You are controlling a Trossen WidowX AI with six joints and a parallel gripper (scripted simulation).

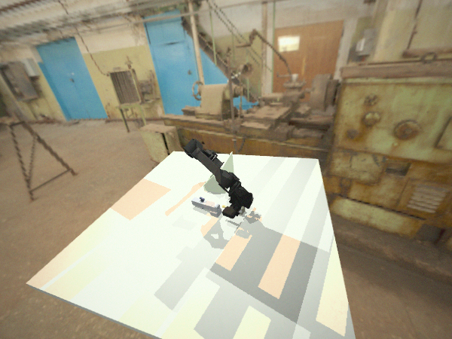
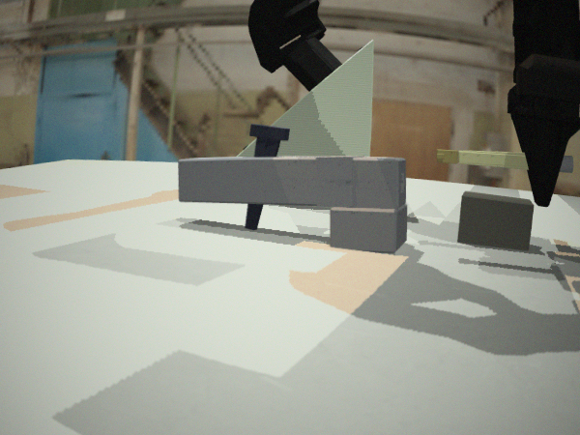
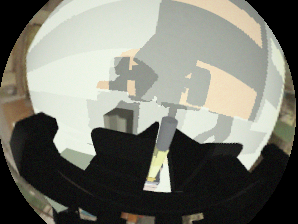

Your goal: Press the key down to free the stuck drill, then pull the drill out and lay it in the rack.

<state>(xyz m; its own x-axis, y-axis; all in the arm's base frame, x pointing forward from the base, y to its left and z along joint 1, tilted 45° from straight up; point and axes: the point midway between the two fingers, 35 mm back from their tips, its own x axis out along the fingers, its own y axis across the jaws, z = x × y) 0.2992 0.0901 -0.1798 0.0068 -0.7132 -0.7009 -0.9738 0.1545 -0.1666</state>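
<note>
Right now the grey-brown block is 80 mm behind my gripper tip, 30 mm below it and 20 mm to the right of it. The rest, counted from my gripper tip: grey housing bar (200 mm to the right, 40 mm behind, 10 mm below); drill (40 mm to the right, 30 mm above, 10 mm behind); key (220 mm to the right, 50 mm behind, 10 mm above).
</note>
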